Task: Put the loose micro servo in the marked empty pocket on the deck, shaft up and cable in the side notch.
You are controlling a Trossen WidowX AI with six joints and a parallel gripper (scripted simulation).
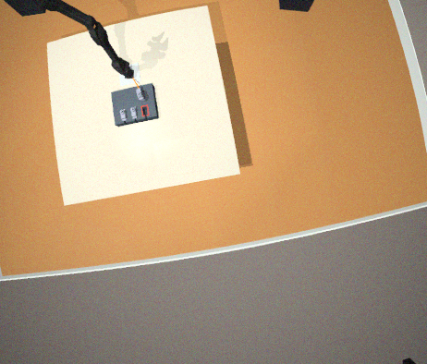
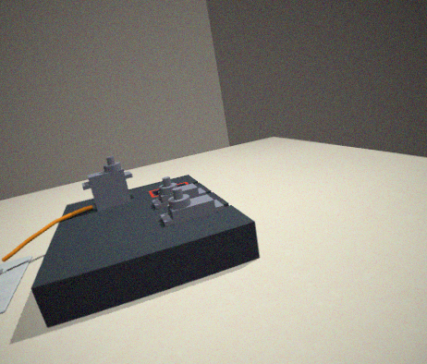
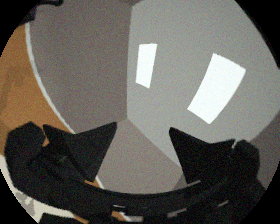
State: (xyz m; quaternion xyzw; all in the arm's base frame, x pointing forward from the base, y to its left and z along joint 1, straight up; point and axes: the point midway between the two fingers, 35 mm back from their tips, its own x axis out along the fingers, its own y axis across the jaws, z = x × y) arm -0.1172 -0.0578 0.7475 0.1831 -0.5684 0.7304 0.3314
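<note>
My gripper tip is 75 cm above the dark deck, 34 cm short of it and 10 cm to the right of it.
</note>
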